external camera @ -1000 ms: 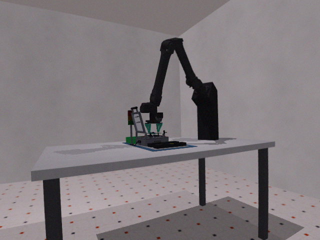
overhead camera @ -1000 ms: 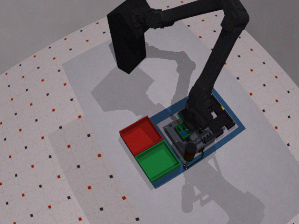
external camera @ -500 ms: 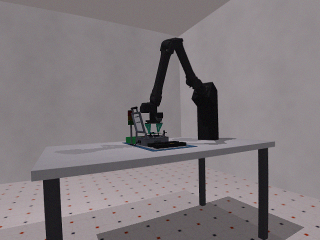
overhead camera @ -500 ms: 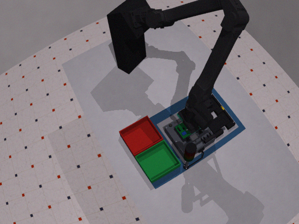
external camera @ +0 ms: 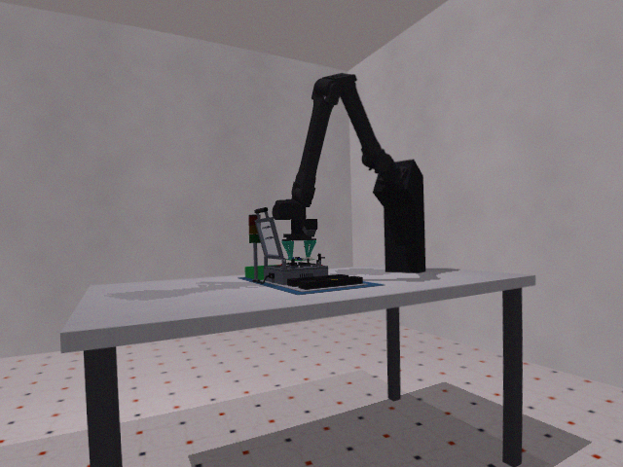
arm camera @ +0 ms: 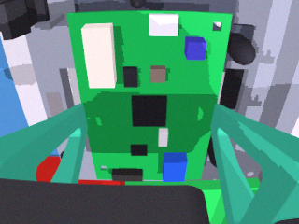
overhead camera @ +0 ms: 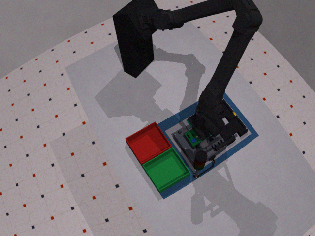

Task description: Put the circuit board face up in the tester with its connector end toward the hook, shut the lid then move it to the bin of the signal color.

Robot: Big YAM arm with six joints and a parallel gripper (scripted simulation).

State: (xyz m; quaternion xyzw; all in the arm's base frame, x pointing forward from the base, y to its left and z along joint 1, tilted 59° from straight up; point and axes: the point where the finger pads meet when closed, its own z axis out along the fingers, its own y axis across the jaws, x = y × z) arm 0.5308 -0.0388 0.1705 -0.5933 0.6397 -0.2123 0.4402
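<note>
The green circuit board is right at my hand. From my hand the other things lie so: latch hook (70 mm behind, 50 mm to the left); then tester lid (130 mm ahead, 20 mm to the left, 90 mm above); then tester plate (10 mm ahead, 10 mm to the left, 20 mm below).
</note>
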